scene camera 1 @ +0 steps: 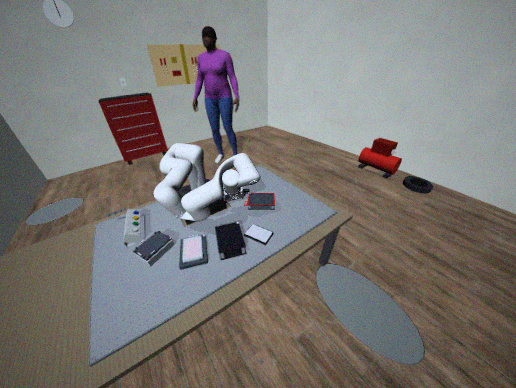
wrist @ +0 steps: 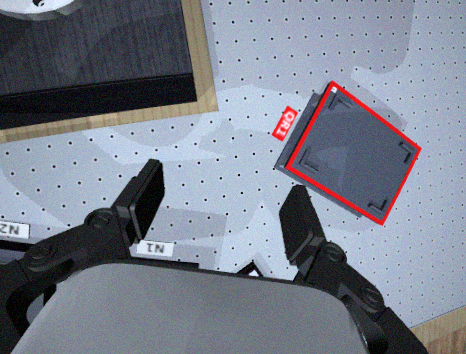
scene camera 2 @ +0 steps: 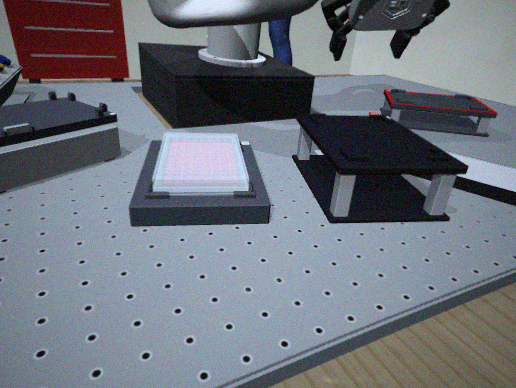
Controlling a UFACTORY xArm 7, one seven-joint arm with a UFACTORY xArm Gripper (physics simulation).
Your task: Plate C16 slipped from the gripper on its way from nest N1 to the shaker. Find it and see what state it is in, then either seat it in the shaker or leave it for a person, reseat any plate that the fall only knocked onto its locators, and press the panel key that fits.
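Seen in the pictures: gripper, fingertip midpoint: (scene camera 1: 234, 198) (wrist: 226, 188) (scene camera 2: 364, 53); arm's base, origin of the base link: (scene camera 2: 232, 60).
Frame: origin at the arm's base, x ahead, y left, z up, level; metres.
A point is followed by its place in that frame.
My gripper (scene camera 2: 367, 54) {x 0.227, y 0.106, z 0.041 m} (wrist: 226, 188) {x 0.227, y 0.106, z 0.041 m} is open and empty, high above the mat, beside the red-edged stand QR1 (scene camera 1: 261, 200) {x 0.259, y 0.274, z -0.039 m} (scene camera 2: 440, 102) {x 0.257, y 0.282, z -0.038 m} (wrist: 360, 150) {x 0.235, y 0.288, z -0.038 m}, whose top holds no plate. A clear plate with a pink fill (scene camera 1: 194, 248) {x 0.333, y -0.192, z -0.040 m} (scene camera 2: 202, 162) {x 0.343, y -0.207, z -0.041 m} lies upright on the low dark nest N2 (scene camera 1: 193, 265) {x 0.394, y -0.231, z -0.068 m} (scene camera 2: 200, 215) {x 0.393, y -0.231, z -0.067 m}; whether it is fully down on its locators is hard to tell. The black raised nest N1 (scene camera 1: 230, 240) {x 0.416, y -0.045, z -0.020 m} (scene camera 2: 380, 142) {x 0.408, y -0.037, z -0.020 m} is bare. The shaker (scene camera 1: 154, 245) {x 0.212, y -0.337, z -0.023 m} (scene camera 2: 60, 150) {x 0.242, y -0.321, z -0.049 m} has a bare dark top. No plate identifiable as C16 shows.
The key panel (scene camera 1: 134, 225) {x 0.012, y -0.386, z -0.008 m} stands left of the shaker. A white pad with a dark rim (scene camera 1: 259, 233) {x 0.438, y 0.109, z -0.064 m} (scene camera 2: 490, 172) {x 0.450, y 0.116, z -0.064 m} lies right of N1. The dark arm pedestal (scene camera 2: 225, 97) {x 0.111, y -0.068, z -0.039 m} (wrist: 95, 50) {x 0.092, y 0.027, z -0.006 m} stands behind. A person in purple (scene camera 1: 216, 75) stands beyond the table.
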